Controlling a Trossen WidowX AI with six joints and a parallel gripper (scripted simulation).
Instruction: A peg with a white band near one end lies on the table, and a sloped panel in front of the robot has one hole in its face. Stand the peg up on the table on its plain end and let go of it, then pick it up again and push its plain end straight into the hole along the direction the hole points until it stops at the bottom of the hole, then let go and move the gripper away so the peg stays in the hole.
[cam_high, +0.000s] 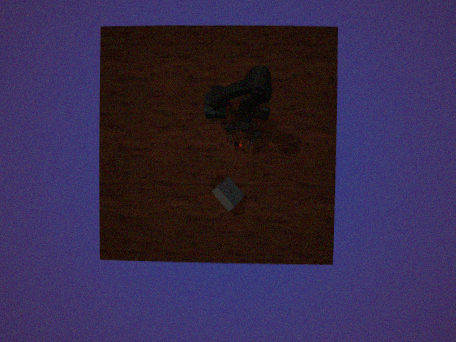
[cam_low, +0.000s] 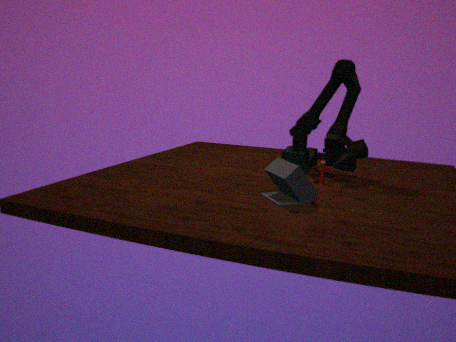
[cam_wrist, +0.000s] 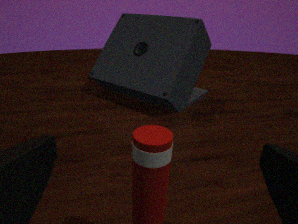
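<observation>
The red peg is 10 mm to the left of my gripper tip, 10 mm below it and 10 mm behind it. Round my gripper tip: thin flat base plate: 230 mm ahead, 120 mm to the right, 60 mm below; grey sloped panel: 220 mm ahead, 100 mm to the right, 20 mm below.
</observation>
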